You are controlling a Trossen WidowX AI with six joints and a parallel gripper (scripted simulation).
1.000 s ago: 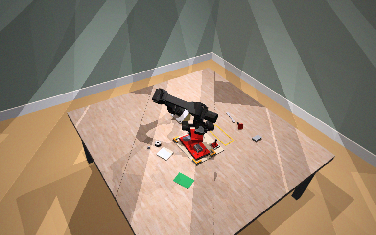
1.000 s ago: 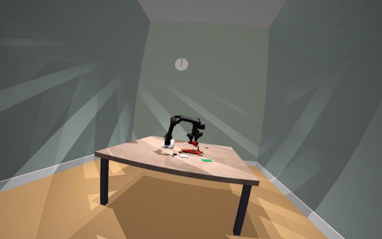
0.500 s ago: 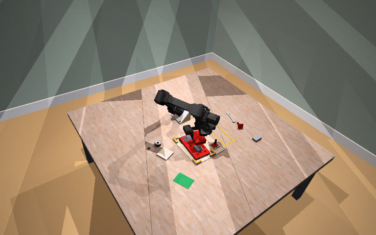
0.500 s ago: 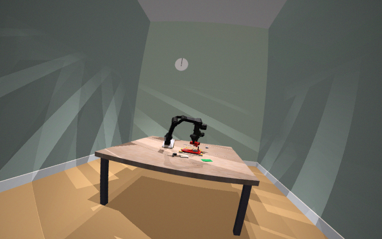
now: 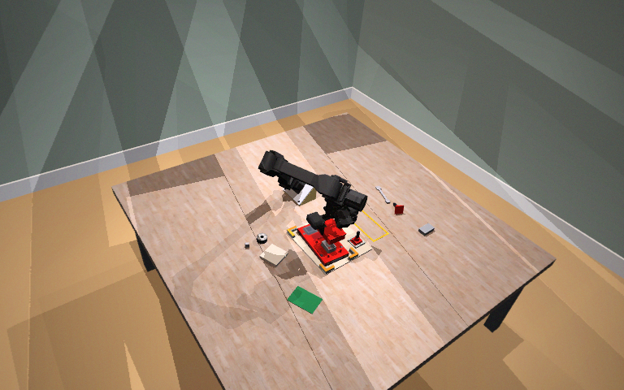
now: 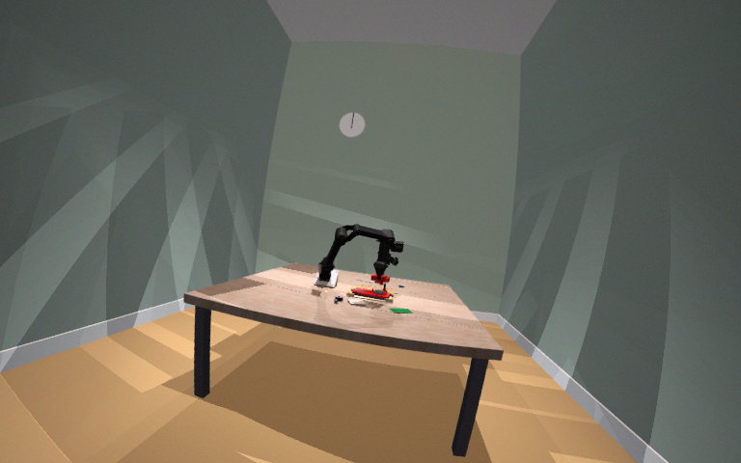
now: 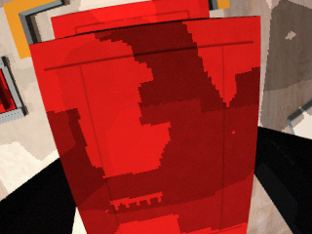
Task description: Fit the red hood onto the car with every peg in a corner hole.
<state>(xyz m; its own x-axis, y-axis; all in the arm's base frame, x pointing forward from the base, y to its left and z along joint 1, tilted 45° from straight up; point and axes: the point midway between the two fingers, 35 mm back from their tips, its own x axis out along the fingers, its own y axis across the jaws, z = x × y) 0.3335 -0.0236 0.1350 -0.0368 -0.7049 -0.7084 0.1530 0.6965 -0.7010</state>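
The engine block is 80 mm below my gripper tip. From my gripper tip the other things lie so: red hood: 10 mm above; jig bracket: 100 mm below, 30 mm to the left, 30 mm behind; red joystick-like piece: 120 mm to the left, 70 mm below, 30 mm ahead.
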